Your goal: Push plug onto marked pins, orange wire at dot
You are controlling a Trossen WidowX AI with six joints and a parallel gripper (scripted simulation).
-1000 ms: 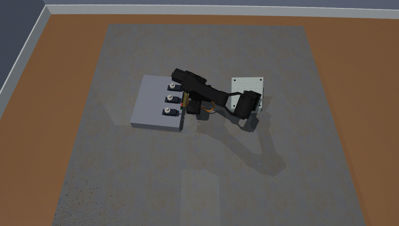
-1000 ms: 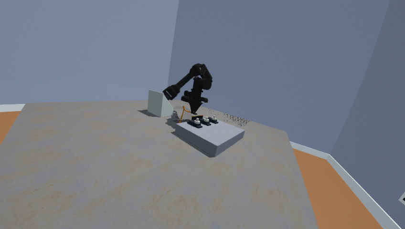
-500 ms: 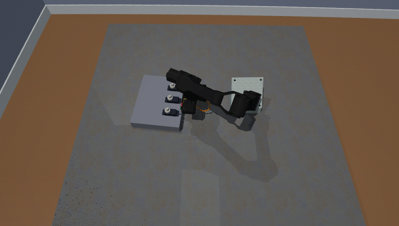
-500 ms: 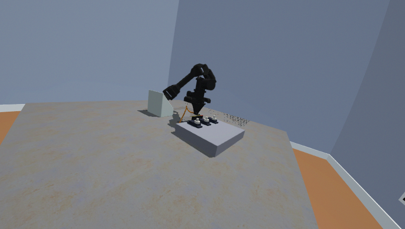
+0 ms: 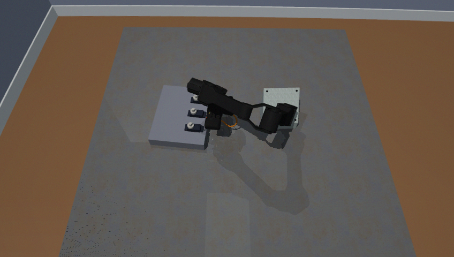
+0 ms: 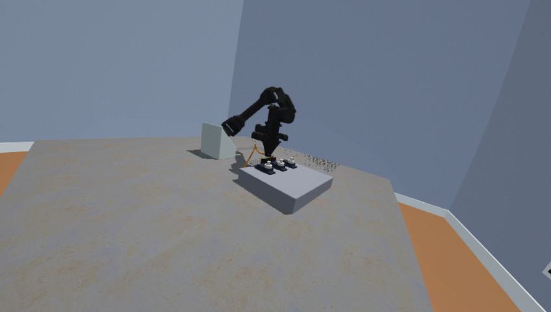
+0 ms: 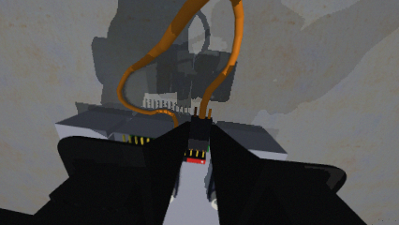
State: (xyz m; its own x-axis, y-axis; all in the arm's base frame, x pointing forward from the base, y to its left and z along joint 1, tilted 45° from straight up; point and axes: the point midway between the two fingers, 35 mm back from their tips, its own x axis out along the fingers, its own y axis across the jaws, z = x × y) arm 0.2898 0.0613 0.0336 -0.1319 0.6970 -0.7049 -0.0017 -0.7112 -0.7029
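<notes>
Now: the red band 40 mm ahead of my gripper tip. Round my gripper tip: grey printed holder (200 mm ahead, 40 mm to the right, 50 mm below); green strip (40 mm ahead, 30 mm to the right, 20 mm below).
</notes>
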